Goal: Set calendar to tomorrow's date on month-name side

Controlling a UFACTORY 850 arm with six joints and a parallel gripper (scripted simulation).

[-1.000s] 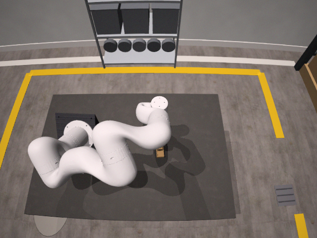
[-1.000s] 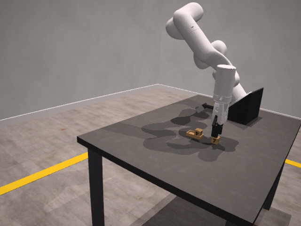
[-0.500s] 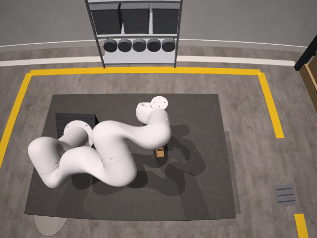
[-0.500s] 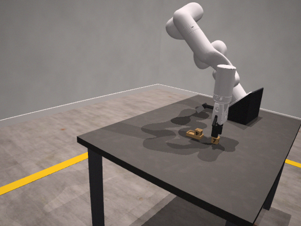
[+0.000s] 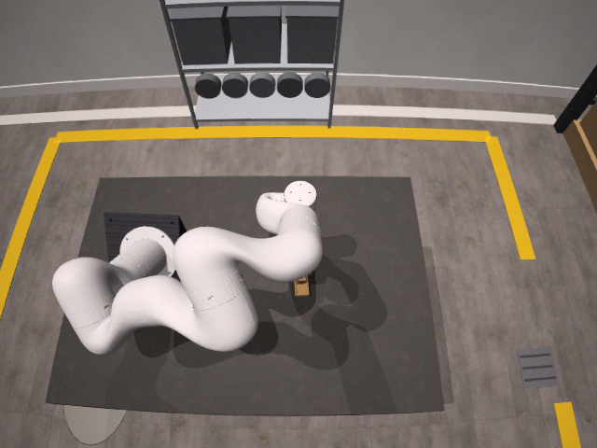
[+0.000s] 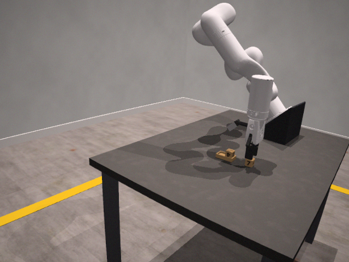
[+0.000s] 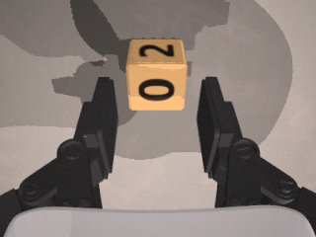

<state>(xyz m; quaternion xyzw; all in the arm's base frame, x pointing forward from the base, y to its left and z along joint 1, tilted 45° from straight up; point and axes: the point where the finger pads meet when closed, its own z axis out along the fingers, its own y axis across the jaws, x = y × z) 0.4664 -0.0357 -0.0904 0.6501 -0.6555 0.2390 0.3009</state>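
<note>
My hand is 4 cm above the calendar cube. From my hand the other things lie so: wooden tray 11 cm to the right, 5 cm below.
</note>
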